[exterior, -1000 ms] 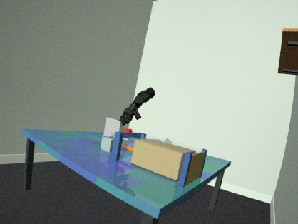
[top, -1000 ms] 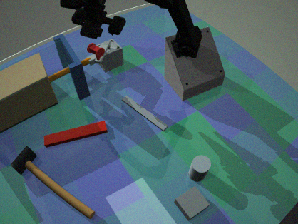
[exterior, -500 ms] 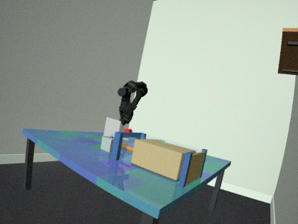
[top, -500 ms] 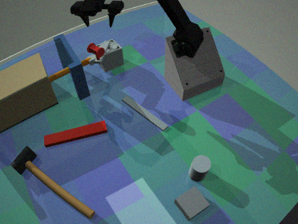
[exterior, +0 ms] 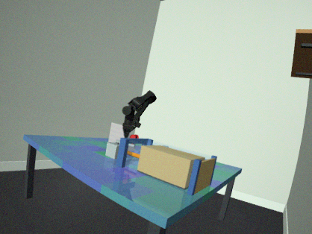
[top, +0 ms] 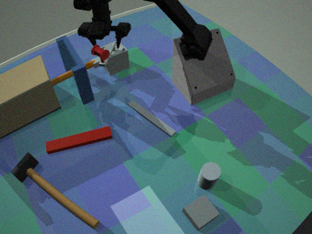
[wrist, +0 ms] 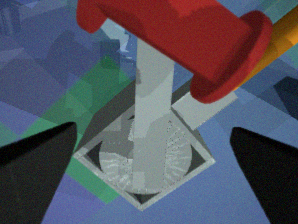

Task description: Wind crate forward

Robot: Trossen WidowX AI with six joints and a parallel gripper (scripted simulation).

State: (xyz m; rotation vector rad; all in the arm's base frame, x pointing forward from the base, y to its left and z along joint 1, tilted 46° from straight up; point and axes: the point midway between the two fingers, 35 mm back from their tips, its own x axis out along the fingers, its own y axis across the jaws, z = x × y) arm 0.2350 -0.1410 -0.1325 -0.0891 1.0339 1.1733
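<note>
My gripper tip is 2 cm above the crank handle, 1 cm to the right of it and 1 cm short of it. From my gripper tip the other things lie so: grey flat bar (28 cm to the left, 13 cm below, 4 cm behind); then red knob (4 cm to the left, 3 cm ahead); then grey winch (10 cm below, 5 cm to the right, 5 cm behind).
</note>
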